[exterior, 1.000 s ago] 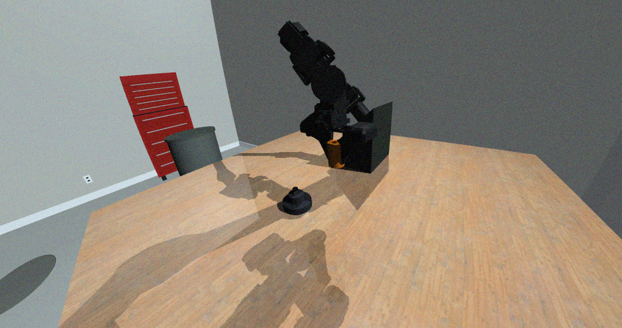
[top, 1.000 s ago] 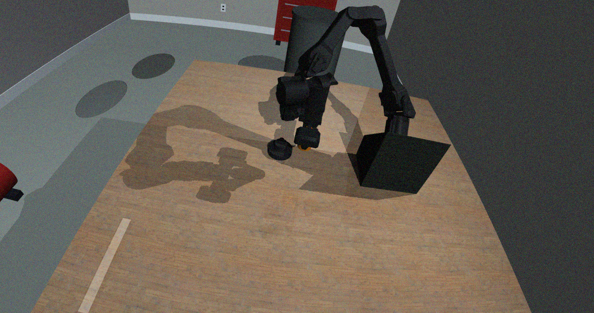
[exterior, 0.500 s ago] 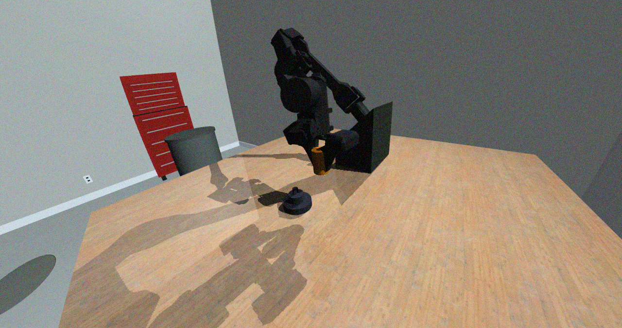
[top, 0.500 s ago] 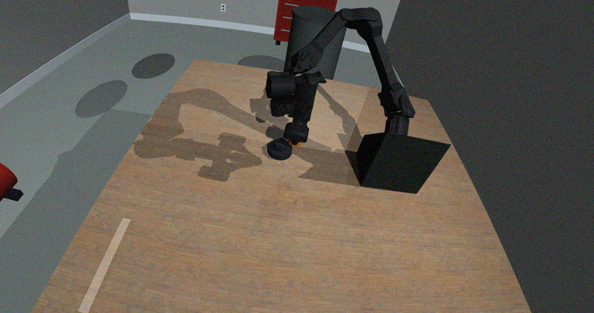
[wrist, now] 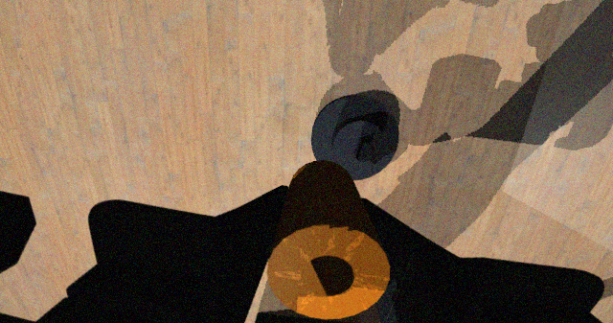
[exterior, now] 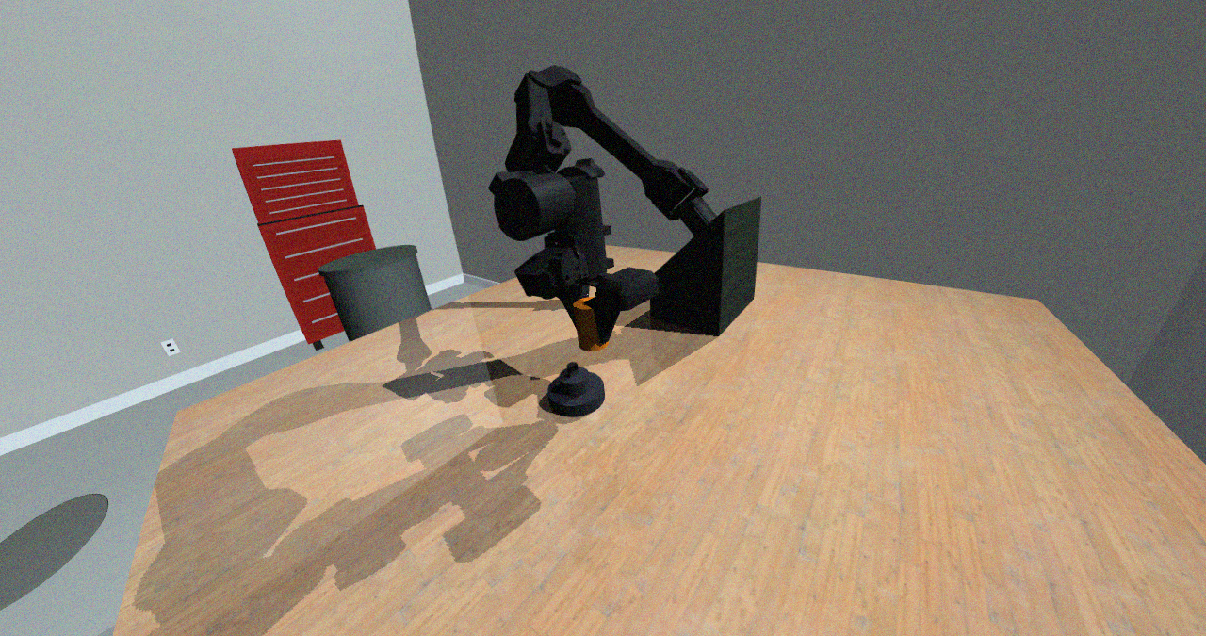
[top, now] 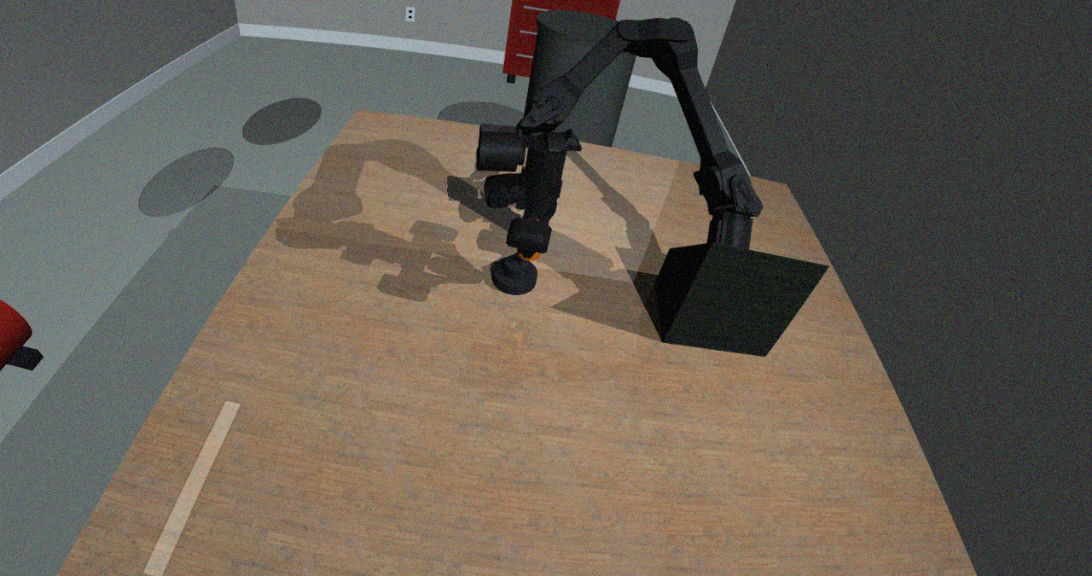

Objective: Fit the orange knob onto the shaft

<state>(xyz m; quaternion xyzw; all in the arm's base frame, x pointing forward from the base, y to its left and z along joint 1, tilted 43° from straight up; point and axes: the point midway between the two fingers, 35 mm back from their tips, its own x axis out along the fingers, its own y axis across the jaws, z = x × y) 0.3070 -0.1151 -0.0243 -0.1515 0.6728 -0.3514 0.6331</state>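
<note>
The dark round pedestal is 70 mm below my gripper tip, 30 mm to the right of it and 10 mm ahead of it. Also, from my gripper tip: orange knob 20 mm above.
</note>
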